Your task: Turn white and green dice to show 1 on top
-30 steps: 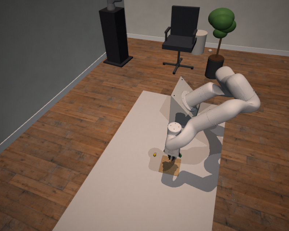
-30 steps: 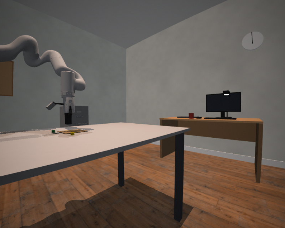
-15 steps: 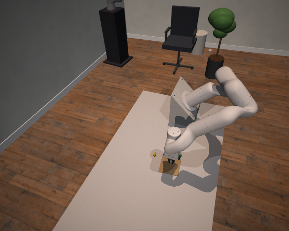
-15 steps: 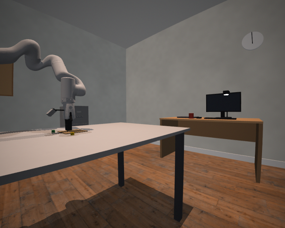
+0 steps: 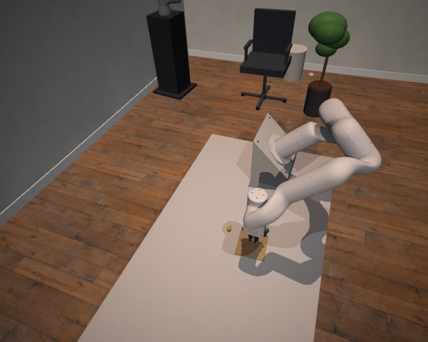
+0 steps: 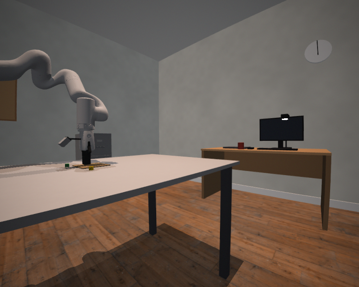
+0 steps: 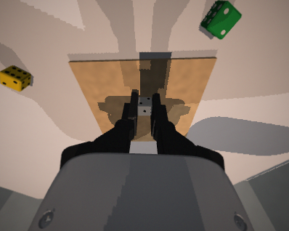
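Now: hand 1 cm above the white die. Round my hand: mat 3 cm below, 2 cm ahead; then yellow die 13 cm to the right, 2 cm below; then green die 8 cm behind, 4 cm to the left, 2 cm below.
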